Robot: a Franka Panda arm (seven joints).
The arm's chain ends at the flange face. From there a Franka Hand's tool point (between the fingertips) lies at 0.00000 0.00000 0.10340 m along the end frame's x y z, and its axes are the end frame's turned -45 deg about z.
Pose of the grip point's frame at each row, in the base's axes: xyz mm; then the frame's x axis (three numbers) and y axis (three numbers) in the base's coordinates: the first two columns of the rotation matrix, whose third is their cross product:
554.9, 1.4, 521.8, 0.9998, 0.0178, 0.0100, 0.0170, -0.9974, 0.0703
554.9, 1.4, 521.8, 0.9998, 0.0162, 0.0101, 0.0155, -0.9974, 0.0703
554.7, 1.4, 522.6, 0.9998, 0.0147, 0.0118, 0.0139, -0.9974, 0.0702
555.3, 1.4, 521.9, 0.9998, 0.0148, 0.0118, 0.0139, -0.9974, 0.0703
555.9, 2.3, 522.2, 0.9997, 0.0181, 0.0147, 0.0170, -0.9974, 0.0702
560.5, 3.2, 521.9, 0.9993, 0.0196, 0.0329, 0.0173, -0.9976, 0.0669
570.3, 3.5, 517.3, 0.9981, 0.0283, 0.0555, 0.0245, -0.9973, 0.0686
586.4, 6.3, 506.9, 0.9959, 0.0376, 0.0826, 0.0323, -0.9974, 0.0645
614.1, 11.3, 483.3, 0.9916, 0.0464, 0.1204, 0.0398, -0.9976, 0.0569
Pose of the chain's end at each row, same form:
553.7, 8.6, 624.9, 0.7190, -0.6927, 0.0568, -0.6949, -0.7179, 0.0426
553.7, 8.7, 624.9, 0.7179, -0.6938, 0.0569, -0.6960, -0.7167, 0.0426
553.4, 8.6, 625.7, 0.7168, -0.6949, 0.0580, -0.6971, -0.7157, 0.0413
554.0, 8.7, 625.0, 0.7168, -0.6948, 0.0581, -0.6971, -0.7157, 0.0414
554.3, 9.5, 625.3, 0.7189, -0.6925, 0.0600, -0.6949, -0.7181, 0.0392
557.0, 10.1, 625.0, 0.7188, -0.6916, 0.0706, -0.6944, -0.7193, 0.0240
564.4, 10.4, 620.3, 0.7231, -0.6852, 0.0878, -0.6884, -0.7252, 0.0093
577.6, 12.7, 609.7, 0.7270, -0.6787, 0.1040, -0.6814, -0.7319, -0.0128
601.4, 16.6, 585.8, 0.7293, -0.6726, 0.1254, -0.6730, -0.7382, -0.0449

